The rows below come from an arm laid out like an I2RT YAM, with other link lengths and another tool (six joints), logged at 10 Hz.
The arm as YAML. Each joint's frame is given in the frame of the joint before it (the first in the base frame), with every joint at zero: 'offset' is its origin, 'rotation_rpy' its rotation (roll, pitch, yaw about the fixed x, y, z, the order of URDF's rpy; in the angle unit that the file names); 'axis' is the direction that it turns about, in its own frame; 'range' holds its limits. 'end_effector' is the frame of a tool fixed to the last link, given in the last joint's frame.
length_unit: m
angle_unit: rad
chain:
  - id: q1
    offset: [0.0, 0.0, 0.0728]
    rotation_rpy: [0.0, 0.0, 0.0]
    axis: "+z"
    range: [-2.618, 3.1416]
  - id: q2
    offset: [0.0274, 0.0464, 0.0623]
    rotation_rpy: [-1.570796, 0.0, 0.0]
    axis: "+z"
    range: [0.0, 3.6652]
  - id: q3
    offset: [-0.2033, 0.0, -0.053]
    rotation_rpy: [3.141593, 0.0, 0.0]
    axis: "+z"
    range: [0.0, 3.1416]
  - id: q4
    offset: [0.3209, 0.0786, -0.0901]
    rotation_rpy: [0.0, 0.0, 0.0]
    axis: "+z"
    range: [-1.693, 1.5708]
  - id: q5
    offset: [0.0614, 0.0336, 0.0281]
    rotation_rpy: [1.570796, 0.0, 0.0]
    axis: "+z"
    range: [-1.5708, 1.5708]
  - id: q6
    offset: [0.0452, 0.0, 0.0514]
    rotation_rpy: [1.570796, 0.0, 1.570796]
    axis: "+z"
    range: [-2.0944, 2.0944]
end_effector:
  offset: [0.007, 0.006, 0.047]
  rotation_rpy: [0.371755, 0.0, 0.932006]
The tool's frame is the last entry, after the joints.
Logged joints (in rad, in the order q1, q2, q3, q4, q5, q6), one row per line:
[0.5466 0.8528 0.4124 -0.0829 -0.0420 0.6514]
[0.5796 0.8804 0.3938 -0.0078 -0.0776 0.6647]
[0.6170 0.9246 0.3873 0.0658 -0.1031 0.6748]
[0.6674 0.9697 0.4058 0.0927 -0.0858 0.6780]
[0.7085 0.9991 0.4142 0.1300 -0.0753 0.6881]
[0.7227 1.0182 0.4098 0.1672 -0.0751 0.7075]
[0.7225 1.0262 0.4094 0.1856 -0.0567 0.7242]
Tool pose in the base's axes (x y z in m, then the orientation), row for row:
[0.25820 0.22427 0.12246 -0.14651 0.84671 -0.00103 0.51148]
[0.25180 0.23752 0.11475 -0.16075 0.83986 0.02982 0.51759]
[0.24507 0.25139 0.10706 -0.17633 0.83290 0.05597 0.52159]
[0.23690 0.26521 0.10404 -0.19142 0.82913 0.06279 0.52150]
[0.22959 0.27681 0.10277 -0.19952 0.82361 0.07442 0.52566]
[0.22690 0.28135 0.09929 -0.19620 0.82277 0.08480 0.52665]
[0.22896 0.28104 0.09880 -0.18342 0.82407 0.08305 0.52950]
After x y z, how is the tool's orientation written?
As a quaternion, x y z w.
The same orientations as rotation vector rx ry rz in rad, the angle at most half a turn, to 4 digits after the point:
[-0.3526 2.0375 -0.0025]
[-0.3858 2.0157 0.0716]
[-0.4225 1.9955 0.1341]
[-0.4586 1.9866 0.1504]
[-0.4772 1.9698 0.1780]
[-0.4691 1.9670 0.2027]
[-0.4380 1.9677 0.1983]

